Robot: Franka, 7 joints.
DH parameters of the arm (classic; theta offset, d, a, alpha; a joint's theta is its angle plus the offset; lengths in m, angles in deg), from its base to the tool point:
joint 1: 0 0.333 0 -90
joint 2: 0 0 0 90
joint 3: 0 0.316 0.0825 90
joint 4: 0 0 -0.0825 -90
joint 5: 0 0.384 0 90
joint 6: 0 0 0.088 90
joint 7: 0 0.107 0 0
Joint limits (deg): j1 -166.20..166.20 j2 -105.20..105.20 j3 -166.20..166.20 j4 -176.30..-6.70 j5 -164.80..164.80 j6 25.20..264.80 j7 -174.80..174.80
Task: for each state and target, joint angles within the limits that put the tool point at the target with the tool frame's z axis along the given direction. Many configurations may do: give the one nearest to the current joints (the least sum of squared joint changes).
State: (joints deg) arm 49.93 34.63 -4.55 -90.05 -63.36 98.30 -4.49
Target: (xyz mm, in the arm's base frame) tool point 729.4 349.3 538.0 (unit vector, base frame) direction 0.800 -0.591 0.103
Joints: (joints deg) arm 37.73 51.19 -18.78 -42.58 -83.32 117.97 -4.49
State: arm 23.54 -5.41 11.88 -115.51 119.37 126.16 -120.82
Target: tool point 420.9 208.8 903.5 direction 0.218 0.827 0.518
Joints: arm 17.00 -14.74 5.31 -87.36 117.98 130.49 -120.82
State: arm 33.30 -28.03 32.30 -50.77 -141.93 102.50 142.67
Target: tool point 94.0 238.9 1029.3 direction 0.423 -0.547 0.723
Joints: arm 35.05 -31.76 22.00 -86.96 -126.68 98.68 142.67
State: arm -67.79 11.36 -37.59 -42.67 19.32 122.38 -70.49
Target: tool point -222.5 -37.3 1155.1 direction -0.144 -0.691 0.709
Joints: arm -68.46 -19.83 -40.28 -38.89 30.27 154.33 -70.49
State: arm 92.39 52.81 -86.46 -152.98 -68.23 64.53 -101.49
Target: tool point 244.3 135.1 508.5 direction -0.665 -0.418 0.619
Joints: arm 131.66 70.81 -102.47 -147.47 -62.42 51.79 -101.49
